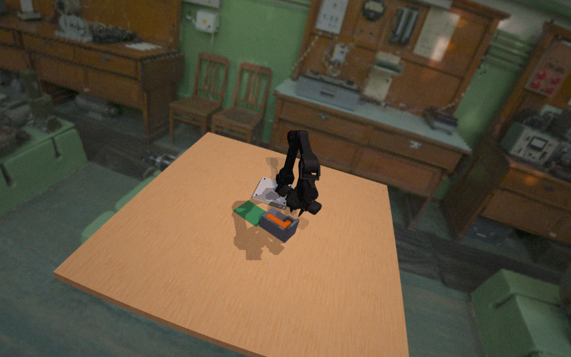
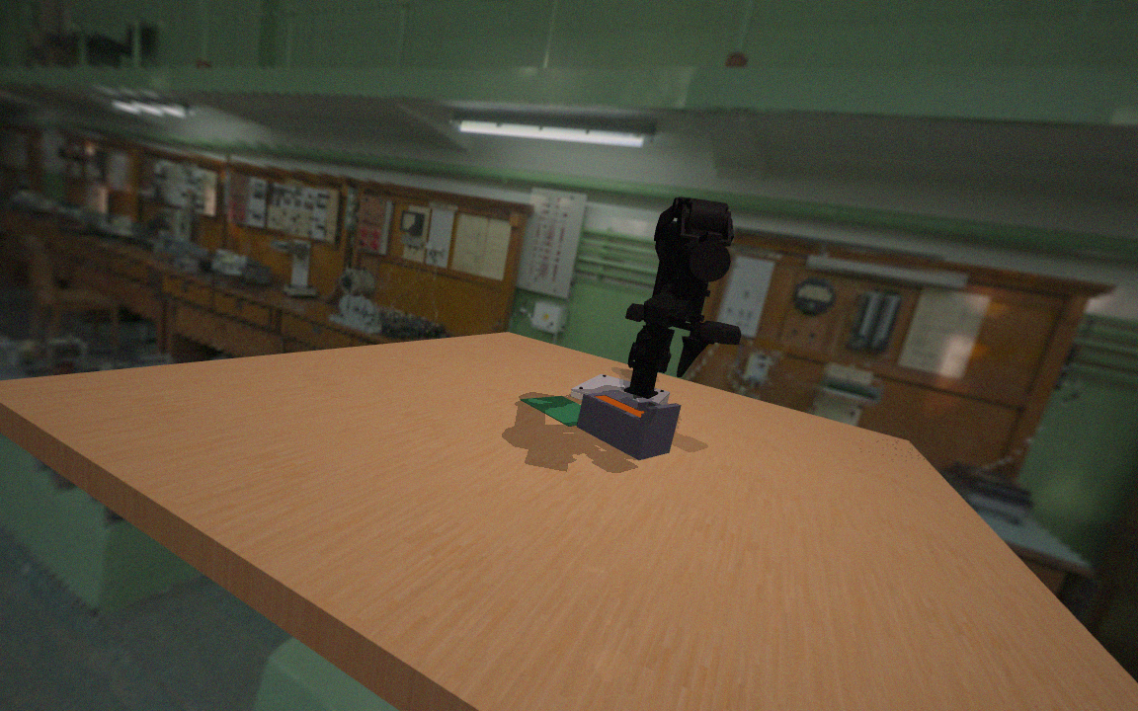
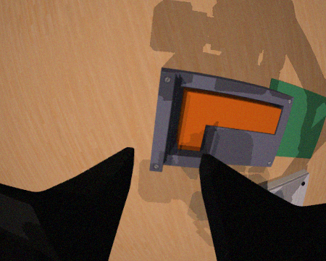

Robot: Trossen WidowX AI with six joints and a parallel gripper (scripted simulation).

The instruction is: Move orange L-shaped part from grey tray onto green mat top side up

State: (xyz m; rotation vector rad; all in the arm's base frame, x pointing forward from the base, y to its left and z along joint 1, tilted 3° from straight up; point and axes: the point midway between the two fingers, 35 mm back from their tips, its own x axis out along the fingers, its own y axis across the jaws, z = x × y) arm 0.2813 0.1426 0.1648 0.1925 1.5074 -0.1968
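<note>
Now: gripper tip 2 cm past the orange L-shaped part, 5 cm to the left of it and 10 cm above it. From my gripper tip the other things lie so: green mat (6 cm behind, 21 cm to the right, 16 cm below).
</note>
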